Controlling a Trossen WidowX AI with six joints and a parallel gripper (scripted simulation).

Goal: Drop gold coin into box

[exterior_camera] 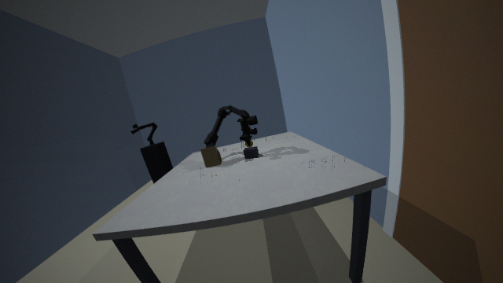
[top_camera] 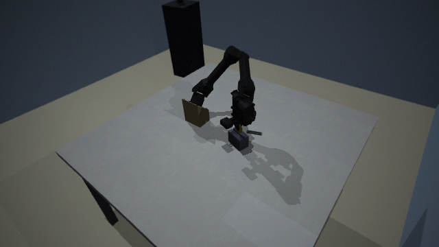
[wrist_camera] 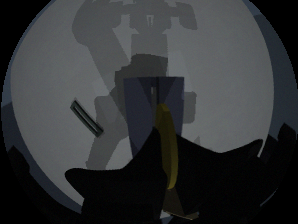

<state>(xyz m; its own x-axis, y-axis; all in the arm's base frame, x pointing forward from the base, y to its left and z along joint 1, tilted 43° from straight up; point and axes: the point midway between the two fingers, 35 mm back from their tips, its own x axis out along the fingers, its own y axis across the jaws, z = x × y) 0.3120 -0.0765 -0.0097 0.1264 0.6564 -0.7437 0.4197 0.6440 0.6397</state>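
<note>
Now: gripper tip 20 mm below the gold coin.
</note>
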